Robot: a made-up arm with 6 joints. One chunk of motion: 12 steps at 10 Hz.
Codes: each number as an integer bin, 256 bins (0 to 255) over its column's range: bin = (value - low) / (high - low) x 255, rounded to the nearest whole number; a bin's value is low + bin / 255 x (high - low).
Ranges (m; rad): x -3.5..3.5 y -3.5..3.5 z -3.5..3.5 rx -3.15..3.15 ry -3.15..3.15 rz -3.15..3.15
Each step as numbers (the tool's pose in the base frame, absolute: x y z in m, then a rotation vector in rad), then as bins.
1 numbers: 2.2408 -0.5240 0.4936 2.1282 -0.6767 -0.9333
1 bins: 209 108 145 214 100 90
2 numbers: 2.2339 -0.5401 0.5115 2.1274 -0.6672 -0.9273
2 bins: 209 108 146 214 100 90
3 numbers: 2.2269 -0.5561 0.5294 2.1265 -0.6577 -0.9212
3 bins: 209 107 147 214 101 90
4 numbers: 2.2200 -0.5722 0.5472 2.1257 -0.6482 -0.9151
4 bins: 208 107 147 214 101 90
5 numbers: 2.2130 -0.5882 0.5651 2.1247 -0.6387 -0.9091
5 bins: 208 106 148 213 102 91
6 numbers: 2.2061 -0.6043 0.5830 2.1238 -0.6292 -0.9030
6 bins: 208 105 149 213 102 91
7 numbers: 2.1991 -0.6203 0.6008 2.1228 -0.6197 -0.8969
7 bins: 208 105 149 213 102 91
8 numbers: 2.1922 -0.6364 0.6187 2.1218 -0.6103 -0.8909
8 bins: 207 104 150 213 103 91
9 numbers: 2.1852 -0.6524 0.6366 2.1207 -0.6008 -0.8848
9 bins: 207 104 151 213 103 92
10 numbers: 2.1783 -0.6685 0.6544 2.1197 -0.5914 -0.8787
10 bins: 207 103 151 213 104 92
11 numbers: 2.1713 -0.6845 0.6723 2.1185 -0.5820 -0.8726
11 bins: 207 103 152 213 104 92
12 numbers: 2.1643 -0.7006 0.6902 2.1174 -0.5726 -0.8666
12 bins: 206 102 153 213 104 92
